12 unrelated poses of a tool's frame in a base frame.
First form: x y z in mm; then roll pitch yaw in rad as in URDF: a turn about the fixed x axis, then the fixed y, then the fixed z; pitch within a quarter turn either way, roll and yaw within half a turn.
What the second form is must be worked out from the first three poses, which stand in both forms.
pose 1, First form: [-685.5, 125.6, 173.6, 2.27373, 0.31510, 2.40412]
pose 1, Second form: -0.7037, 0.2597, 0.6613; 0.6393, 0.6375, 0.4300; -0.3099, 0.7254, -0.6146; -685.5, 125.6, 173.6
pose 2, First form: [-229.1, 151.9, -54.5, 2.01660, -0.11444, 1.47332]
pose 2, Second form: 0.0967, 0.4191, 0.9028; 0.9887, -0.1445, -0.0388; 0.1142, 0.8964, -0.4284; -229.1, 151.9, -54.5
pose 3, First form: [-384.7, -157.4, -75.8, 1.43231, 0.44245, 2.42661]
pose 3, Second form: -0.6824, -0.4107, 0.6047; 0.5925, 0.1738, 0.7866; -0.4282, 0.8951, 0.1248; -384.7, -157.4, -75.8
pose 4, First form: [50.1, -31.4, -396.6, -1.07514, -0.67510, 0.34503]
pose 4, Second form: 0.7346, 0.3565, -0.5772; 0.2640, 0.6335, 0.7273; 0.6250, -0.6867, 0.3713; 50.1, -31.4, -396.6
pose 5, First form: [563.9, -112.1, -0.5, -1.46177, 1.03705, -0.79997]
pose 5, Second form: 0.3545, -0.5182, 0.7783; -0.3650, 0.6897, 0.6254; -0.8609, -0.5057, 0.0554; 563.9, -112.1, -0.5
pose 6, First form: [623.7, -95.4, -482.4, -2.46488, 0.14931, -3.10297]
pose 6, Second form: -0.9881, 0.0630, 0.1401; -0.0382, 0.7827, -0.6213; -0.1488, -0.6193, -0.7710; 623.7, -95.4, -482.4
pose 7, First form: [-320.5, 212.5, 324.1, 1.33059, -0.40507, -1.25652]
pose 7, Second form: 0.2841, 0.1079, -0.9527; -0.8741, 0.4376, -0.2111; 0.3941, 0.8927, 0.2187; -320.5, 212.5, 324.1
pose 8, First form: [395.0, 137.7, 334.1, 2.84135, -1.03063, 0.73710]
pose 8, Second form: 0.3808, 0.4543, 0.8054; 0.3457, -0.8778, 0.3317; 0.8576, 0.1521, -0.4913; 395.0, 137.7, 334.1
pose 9, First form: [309.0, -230.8, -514.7, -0.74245, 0.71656, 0.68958]
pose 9, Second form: 0.5818, -0.8114, -0.0568; 0.4797, 0.2859, 0.8295; -0.6568, -0.5098, 0.5556; 309.0, -230.8, -514.7
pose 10, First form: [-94.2, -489.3, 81.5, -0.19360, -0.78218, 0.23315]
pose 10, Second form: 0.6902, -0.0948, -0.7174; 0.1639, 0.9861, 0.0274; 0.7048, -0.1365, 0.6961; -94.2, -489.3, 81.5
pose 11, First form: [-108.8, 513.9, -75.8, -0.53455, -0.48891, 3.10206]
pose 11, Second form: -0.8822, -0.2731, 0.3837; 0.0349, -0.8504, -0.5250; 0.4697, -0.4498, 0.7597; -108.8, 513.9, -75.8
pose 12, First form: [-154.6, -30.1, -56.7, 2.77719, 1.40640, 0.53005]
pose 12, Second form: 0.1412, 0.7757, -0.6151; 0.0827, -0.6284, -0.7735; -0.9865, 0.0583, -0.1529; -154.6, -30.1, -56.7
